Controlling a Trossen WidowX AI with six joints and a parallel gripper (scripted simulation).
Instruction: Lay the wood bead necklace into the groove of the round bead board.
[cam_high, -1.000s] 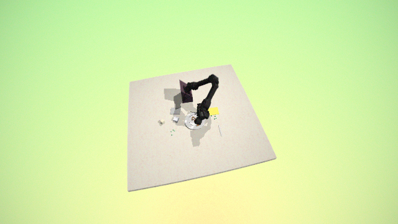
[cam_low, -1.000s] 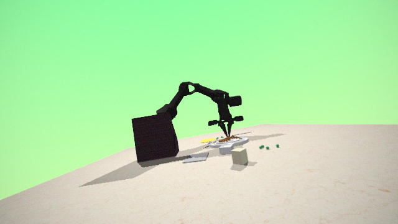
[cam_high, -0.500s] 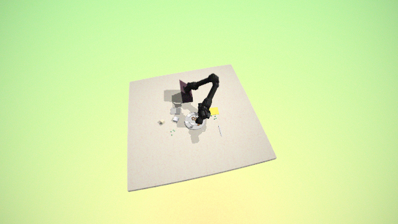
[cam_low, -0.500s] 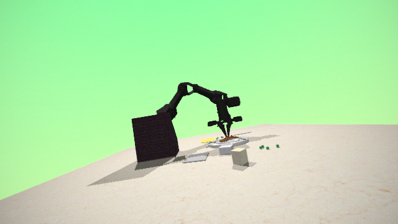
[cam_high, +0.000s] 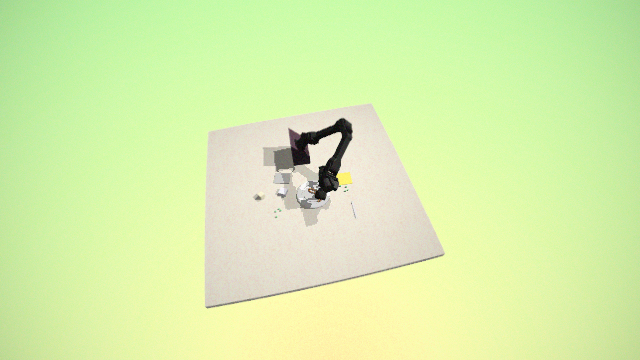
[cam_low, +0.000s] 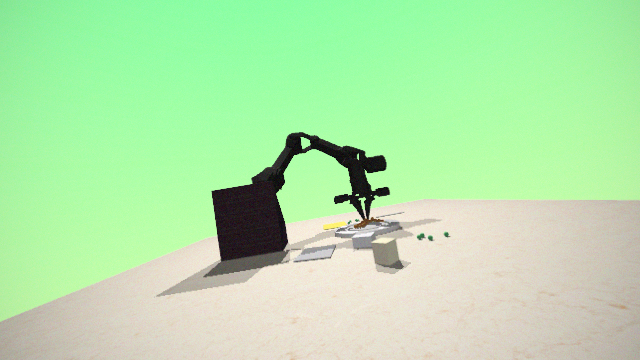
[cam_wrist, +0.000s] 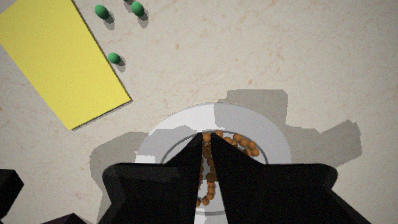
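The round white bead board lies 20 mm behind my gripper tip, 70 mm to the right of it and 10 mm below it. Round my gripper tip: thin white strip: 130 mm ahead, 160 mm to the left, 20 mm below; yellow card: 100 mm behind, 130 mm to the left, 20 mm below; grey flat plate: 170 mm behind, 250 mm to the right, 20 mm below.
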